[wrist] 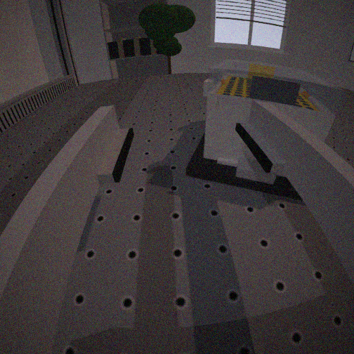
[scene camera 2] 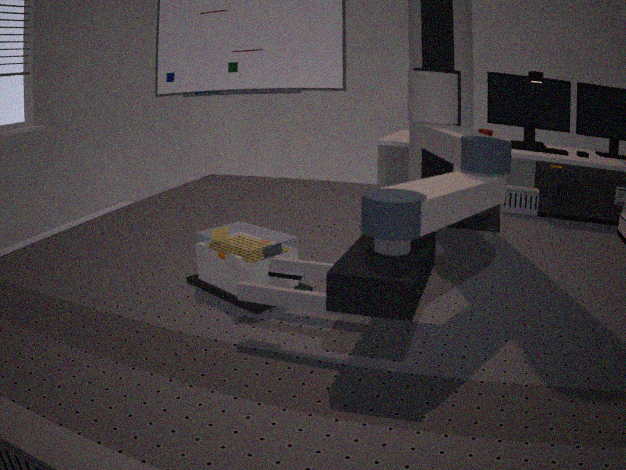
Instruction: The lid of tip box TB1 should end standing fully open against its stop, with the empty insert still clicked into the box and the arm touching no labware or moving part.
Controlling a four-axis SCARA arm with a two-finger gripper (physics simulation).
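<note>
Tip box TB1 stands upright at centre left in the scene view and at upper right in the wrist view. Its clear lid lies down over the box. The yellow insert sits inside at the top; its clips are too small to judge. My gripper is shut with no object held; a gap remains between its pads. It is low at the box's near end. In the wrist view the right finger overlaps the box and the left finger is beside it. Contact cannot be told.
A dark base plate lies under the box. A dark grey patch shows at the lid's near end. The perforated table surrounds it. The arm's forearm reaches in from the right.
</note>
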